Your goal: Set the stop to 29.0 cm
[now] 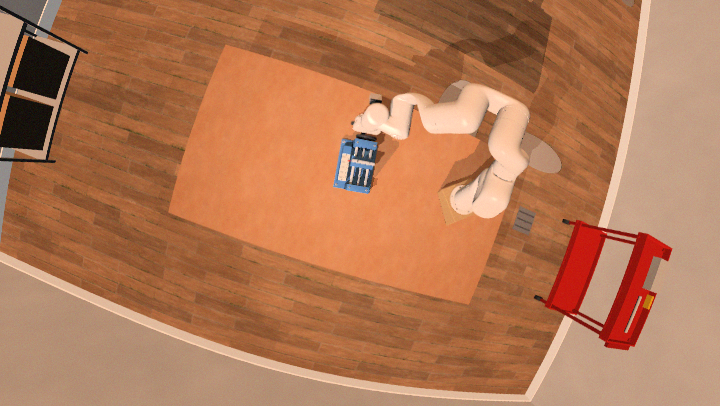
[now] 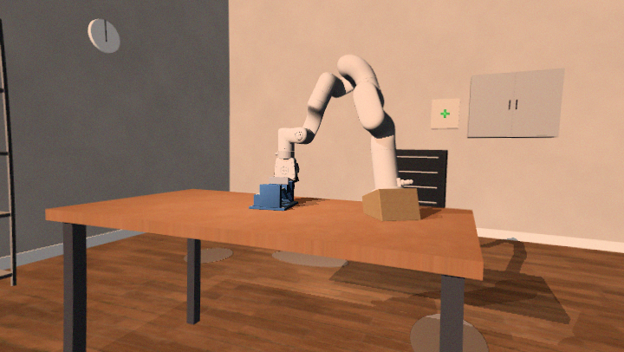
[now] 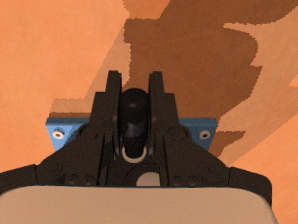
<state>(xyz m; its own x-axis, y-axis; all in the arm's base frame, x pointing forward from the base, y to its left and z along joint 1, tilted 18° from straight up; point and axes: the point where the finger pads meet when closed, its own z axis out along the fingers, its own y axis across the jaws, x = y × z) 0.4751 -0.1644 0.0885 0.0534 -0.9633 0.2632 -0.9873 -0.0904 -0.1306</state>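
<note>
Now: the black handwheel 20 mm to the left of my hand and 10 mm above it. Also, from my hand: stop block 140 mm to the left, 40 mm above, 10 mm behind; then black crank handle 10 mm to the left.
</note>
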